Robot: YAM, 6 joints.
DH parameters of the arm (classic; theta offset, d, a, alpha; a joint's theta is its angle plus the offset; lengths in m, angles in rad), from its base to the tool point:
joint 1: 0 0.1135 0.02 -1.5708
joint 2: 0 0 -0.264 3.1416
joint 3: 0.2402 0 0.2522 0
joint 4: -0.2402 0 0.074 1.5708
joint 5: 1.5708 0 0 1.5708
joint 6: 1.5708 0.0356 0 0
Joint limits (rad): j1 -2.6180..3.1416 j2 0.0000..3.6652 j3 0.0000..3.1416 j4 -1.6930..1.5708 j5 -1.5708..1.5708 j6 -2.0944..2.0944
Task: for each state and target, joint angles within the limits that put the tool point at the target. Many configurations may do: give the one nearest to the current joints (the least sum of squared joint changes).
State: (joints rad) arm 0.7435 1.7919 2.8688 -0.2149 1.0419 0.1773
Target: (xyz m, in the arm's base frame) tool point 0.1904 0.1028 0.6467
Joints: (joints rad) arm 0.6469 1.6407 2.5839 -0.5175 1.1663 0.1773
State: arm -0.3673 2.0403 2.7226 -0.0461 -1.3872 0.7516
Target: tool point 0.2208 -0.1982 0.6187
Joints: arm -0.8516 1.8434 2.5875 -0.1748 -1.5183 0.7516
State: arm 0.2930 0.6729 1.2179 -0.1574 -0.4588 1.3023
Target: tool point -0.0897 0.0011 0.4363
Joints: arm 0.1954 0.0554 1.0780 -0.3152 -0.5464 1.3023
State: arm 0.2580 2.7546 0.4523 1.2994 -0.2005 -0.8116
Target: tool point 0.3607 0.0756 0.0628
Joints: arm 0.1880 2.2748 0.7412 1.4476 -0.1934 -0.8116
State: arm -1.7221 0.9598 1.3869 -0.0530 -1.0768 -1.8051
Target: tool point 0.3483 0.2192 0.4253
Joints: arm -2.5015 0.0561 1.9386 0.0849 -1.1305 -1.8051
